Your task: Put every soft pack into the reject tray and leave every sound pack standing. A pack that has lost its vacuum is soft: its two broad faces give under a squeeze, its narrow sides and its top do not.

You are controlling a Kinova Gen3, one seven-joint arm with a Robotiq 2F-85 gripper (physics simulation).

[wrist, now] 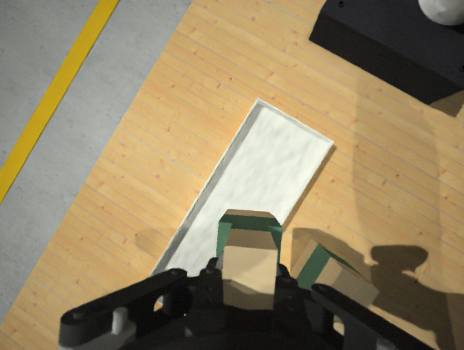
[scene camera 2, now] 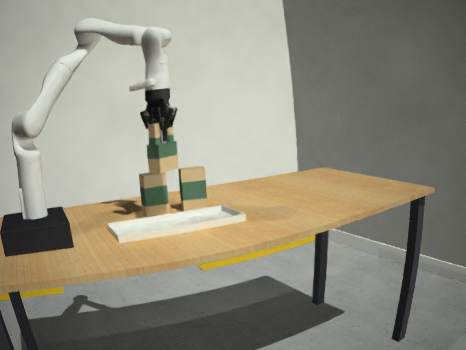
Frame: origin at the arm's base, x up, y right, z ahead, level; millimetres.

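Seen in the pictures: gripper, between the fingertips: (scene camera 2: 159,143); arm's base, origin of its link: (scene camera 2: 35,215).
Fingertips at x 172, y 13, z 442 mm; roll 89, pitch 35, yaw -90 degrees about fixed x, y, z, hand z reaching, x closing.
Observation:
Offsets run from my fingertips to a thing's top centre. Level surfaces: height alone.
My gripper (scene camera 2: 162,131) (wrist: 247,266) is shut on a tan pack with a green band @(dx +60, dy -5, dz +7 mm) (scene camera 2: 162,151) (wrist: 249,282). The pack is upright in the air, pinched in at its upper part between the fingers and wider below. In the wrist view it overlaps the white reject tray @(dx -223, dy +19, dz +17 mm) (scene camera 2: 175,231) (wrist: 280,150), which lies on the table. A second pack @(dx -164, dy -127, dz -3 mm) (scene camera 2: 155,196) (wrist: 312,265) stands behind the tray, and the held pack shows above it in the scene view. A third pack (scene camera 2: 193,190) stands to its right; I cannot make it out in the wrist view.
The table @(dx -245 mm) (scene camera 2: 320,200) (wrist: 165,125) extends well to the right of the tray. The black robot base (scene camera 2: 37,235) (wrist: 380,55) is at the table's left end in the scene view. The table's front edge runs beyond the tray, with yellow floor tape past it in the wrist view.

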